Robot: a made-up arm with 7 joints.
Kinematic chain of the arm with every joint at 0, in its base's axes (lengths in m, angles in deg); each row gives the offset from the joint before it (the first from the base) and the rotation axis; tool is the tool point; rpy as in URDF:
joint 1: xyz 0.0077 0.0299 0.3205 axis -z
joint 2: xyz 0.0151 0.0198 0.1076 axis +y
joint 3: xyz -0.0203 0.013 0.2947 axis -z
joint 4: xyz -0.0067 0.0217 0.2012 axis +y
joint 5: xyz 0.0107 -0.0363 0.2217 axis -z
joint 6: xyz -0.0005 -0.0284 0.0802 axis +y
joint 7: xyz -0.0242 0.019 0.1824 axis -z
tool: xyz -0.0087 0.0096 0.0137 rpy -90 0 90
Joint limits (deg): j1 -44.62..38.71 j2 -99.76..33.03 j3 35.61..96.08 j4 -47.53..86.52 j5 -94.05..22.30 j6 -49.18..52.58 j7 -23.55..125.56
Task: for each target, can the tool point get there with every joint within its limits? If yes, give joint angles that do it. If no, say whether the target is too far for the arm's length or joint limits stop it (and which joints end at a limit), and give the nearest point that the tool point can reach.
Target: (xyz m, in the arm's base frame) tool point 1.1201 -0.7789 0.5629
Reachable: no: too far | nearest point 0.5844 -0.3894 0.7526 | short by 0.689 m
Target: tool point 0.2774 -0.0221 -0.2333
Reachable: no: joint limits stop it (at a limit: joint 1, joint 2, joint 3, joint 4, joint 5, joint 6, joint 7) | nearest point -0.0574 -0.5152 0.1004 | short by 0.683 m
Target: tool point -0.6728 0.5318 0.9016
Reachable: yes | joints 21.40 -55.91 66.37 -27.50 -44.09 23.70 31.52
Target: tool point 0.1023 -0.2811 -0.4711
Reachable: no: joint limits stop it (at a limit: joint 1, joint 2, joint 3, joint 4, joint 5, joint 6, joint 7) | nearest point -0.0574 -0.5152 0.1004 | short by 0.638 m
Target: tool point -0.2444 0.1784 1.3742
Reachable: yes | joints 26.35 -16.36 66.41 -1.38 -15.18 8.84 93.54
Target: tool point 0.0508 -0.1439 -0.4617
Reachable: no: joint limits stop it (at a limit: joint 1, joint 2, joint 3, joint 4, joint 5, joint 6, joint 7) | nearest point -0.0574 -0.5152 0.1004 | short by 0.682 m
